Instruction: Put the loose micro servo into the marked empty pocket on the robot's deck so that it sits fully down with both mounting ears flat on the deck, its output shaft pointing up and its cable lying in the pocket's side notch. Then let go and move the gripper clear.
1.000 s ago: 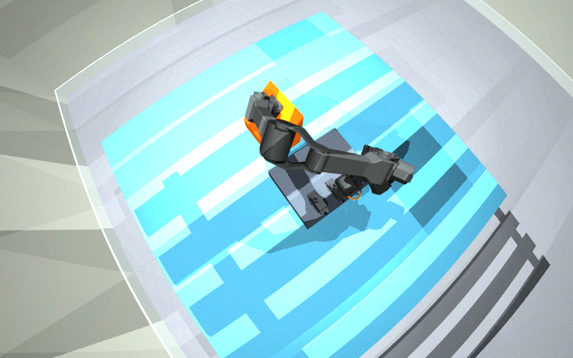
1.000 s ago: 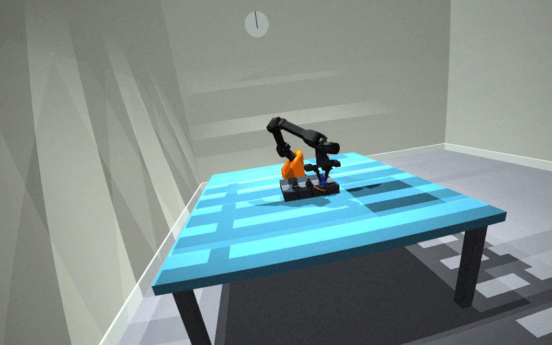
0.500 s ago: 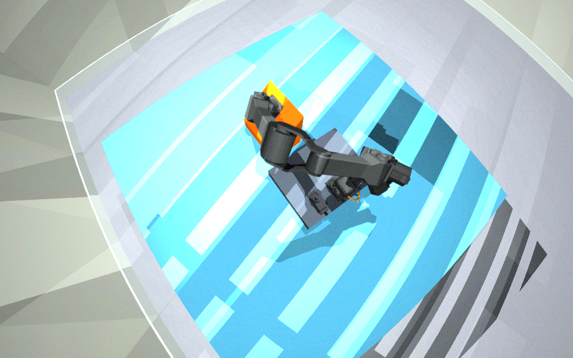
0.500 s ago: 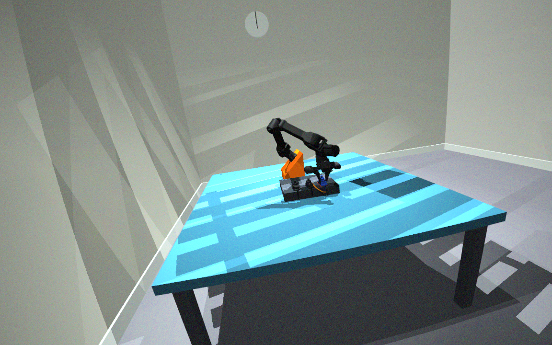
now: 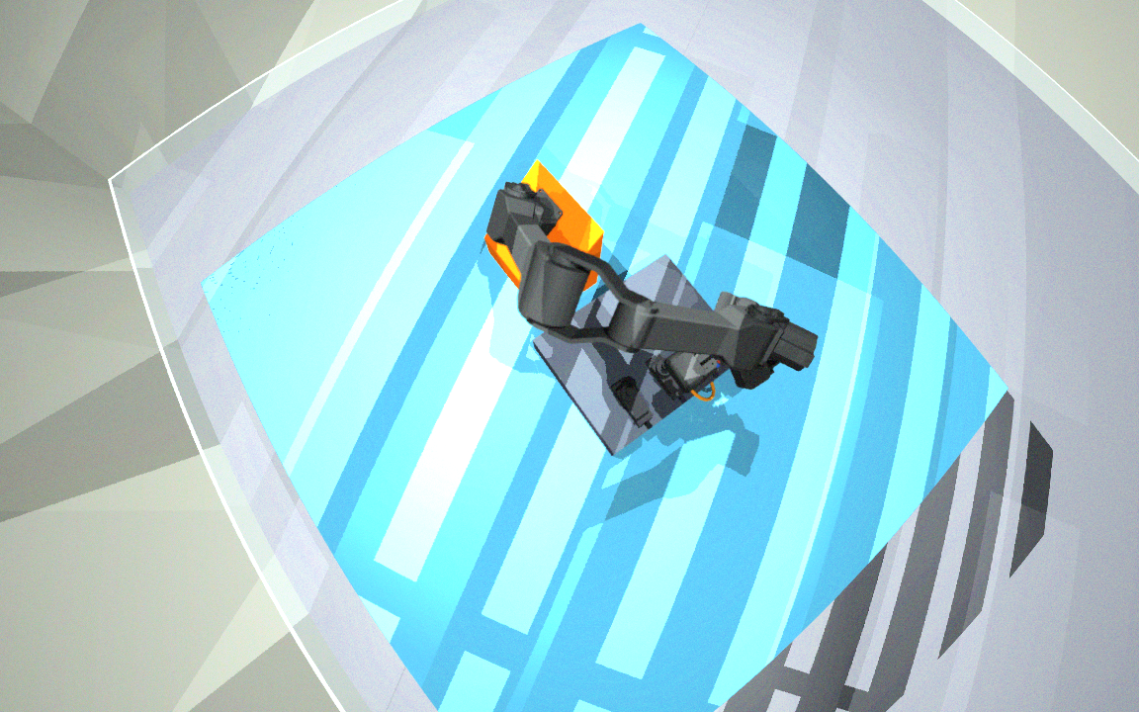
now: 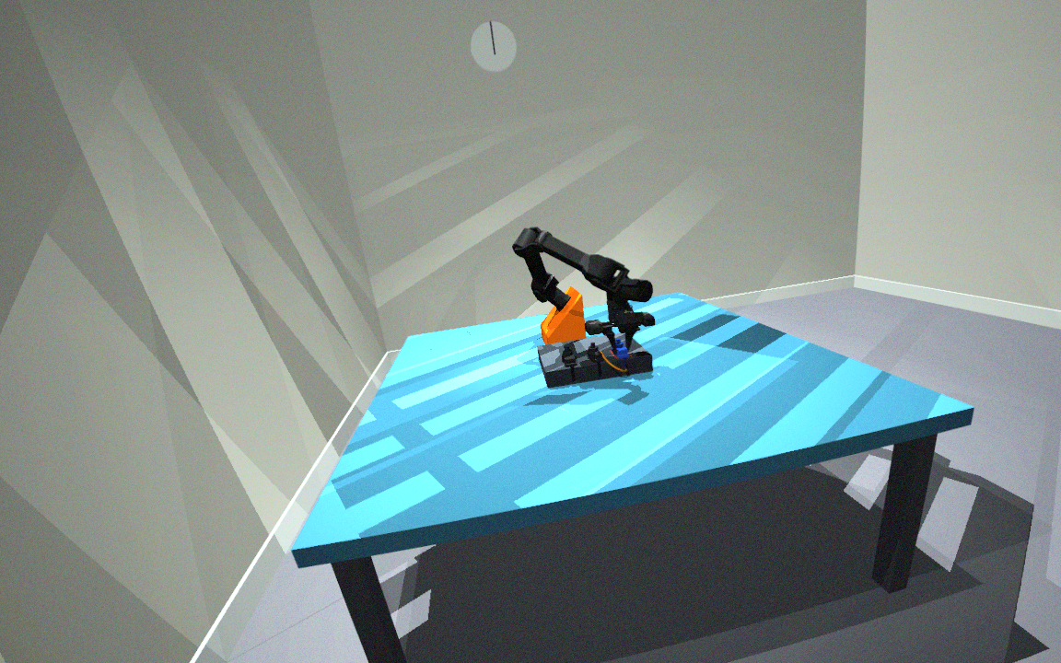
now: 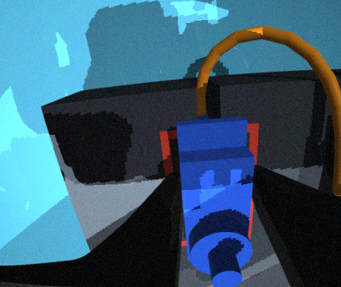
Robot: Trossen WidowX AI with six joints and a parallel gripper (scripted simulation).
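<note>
The grey deck is 120 mm behind my gripper tip, 70 mm to the right of it and 30 mm below it.
</note>
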